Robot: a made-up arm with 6 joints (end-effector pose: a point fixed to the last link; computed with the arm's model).
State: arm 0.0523 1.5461 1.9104 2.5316 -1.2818 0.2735
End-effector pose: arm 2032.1 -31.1 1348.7 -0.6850 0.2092 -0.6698 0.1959
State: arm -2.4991 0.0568 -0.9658 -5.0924 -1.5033 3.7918
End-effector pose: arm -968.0 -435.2 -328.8 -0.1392 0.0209 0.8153 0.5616
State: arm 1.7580 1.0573 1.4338 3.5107 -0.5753 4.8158
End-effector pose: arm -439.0 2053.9 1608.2 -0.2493 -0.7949 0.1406 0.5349
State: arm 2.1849 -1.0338 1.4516 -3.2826 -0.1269 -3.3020
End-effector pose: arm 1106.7 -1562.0 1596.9 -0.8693 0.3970 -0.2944 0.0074
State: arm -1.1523 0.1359 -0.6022 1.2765 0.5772 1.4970
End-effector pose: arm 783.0 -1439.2 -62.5 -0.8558 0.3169 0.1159 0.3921
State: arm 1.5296 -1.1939 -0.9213 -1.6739 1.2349 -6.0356
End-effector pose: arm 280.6 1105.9 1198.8 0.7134 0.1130 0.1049 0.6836
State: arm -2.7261 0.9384 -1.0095 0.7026 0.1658 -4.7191
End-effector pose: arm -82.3 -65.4 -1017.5 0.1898 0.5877 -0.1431 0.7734
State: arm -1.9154 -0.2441 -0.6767 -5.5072 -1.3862 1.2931
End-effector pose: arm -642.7 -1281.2 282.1 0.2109 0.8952 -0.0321 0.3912
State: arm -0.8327 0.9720 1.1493 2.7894 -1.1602 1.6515
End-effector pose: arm 1359.2 -1611.8 1398.0 0.3787 -0.7194 0.1357 0.5663
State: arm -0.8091 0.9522 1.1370 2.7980 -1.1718 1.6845
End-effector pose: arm 1388.0 -1567.9 1419.7 0.3700 -0.7189 0.1370 0.5723
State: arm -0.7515 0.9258 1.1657 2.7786 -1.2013 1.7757
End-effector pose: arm 1431.2 -1450.7 1514.3 0.3453 -0.7340 0.1474 0.5659
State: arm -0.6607 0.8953 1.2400 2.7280 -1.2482 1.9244
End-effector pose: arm 1461.9 -1257.0 1674.2 0.3106 -0.7675 0.1609 0.5371
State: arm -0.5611 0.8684 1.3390 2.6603 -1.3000 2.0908
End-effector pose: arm 1446.9 -1041.1 1843.6 0.2842 -0.8089 0.1655 0.4874
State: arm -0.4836 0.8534 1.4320 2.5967 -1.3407 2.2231
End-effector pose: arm 1396.6 -876.0 1968.3 0.2753 -0.8418 0.1603 0.4357
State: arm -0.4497 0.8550 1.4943 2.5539 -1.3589 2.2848
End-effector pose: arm 1353.5 -803.8 2026.8 0.2774 -0.8580 0.1556 0.4033
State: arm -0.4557 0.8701 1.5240 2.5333 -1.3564 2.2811
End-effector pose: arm 1337.1 -810.8 2033.6 0.2817 -0.8609 0.1576 0.3932
